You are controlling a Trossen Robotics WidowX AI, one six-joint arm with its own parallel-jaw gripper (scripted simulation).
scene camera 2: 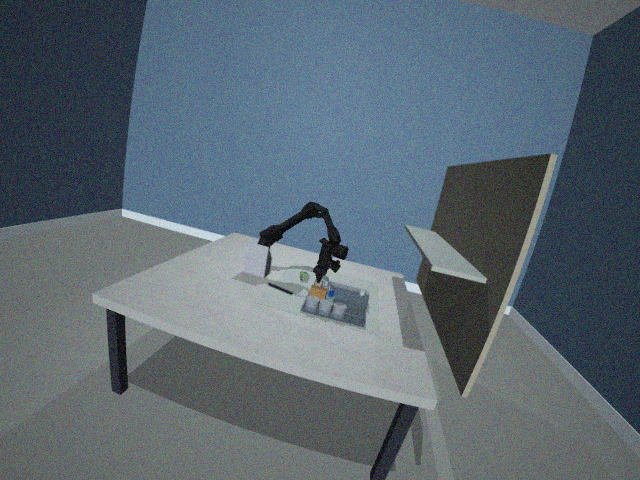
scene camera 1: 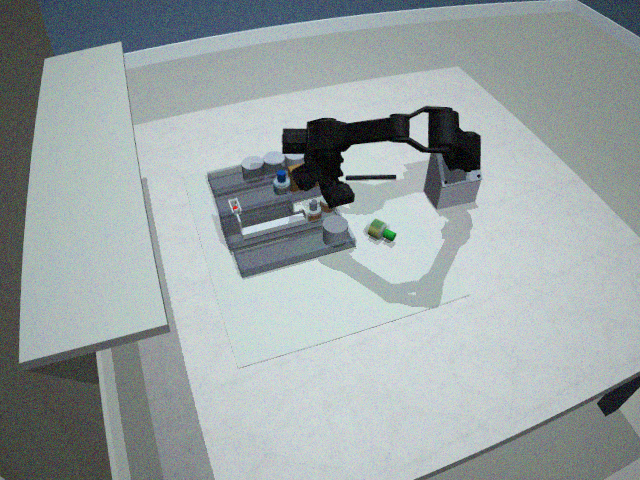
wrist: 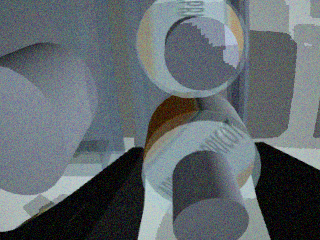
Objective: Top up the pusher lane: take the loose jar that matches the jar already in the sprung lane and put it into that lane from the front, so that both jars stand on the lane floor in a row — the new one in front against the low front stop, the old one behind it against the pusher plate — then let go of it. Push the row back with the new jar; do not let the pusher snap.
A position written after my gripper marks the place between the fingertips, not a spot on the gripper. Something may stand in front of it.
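Note:
You'd see my gripper [scene camera 1: 328, 202] here, and my gripper is there for the wrist camera too [wrist: 198, 156].

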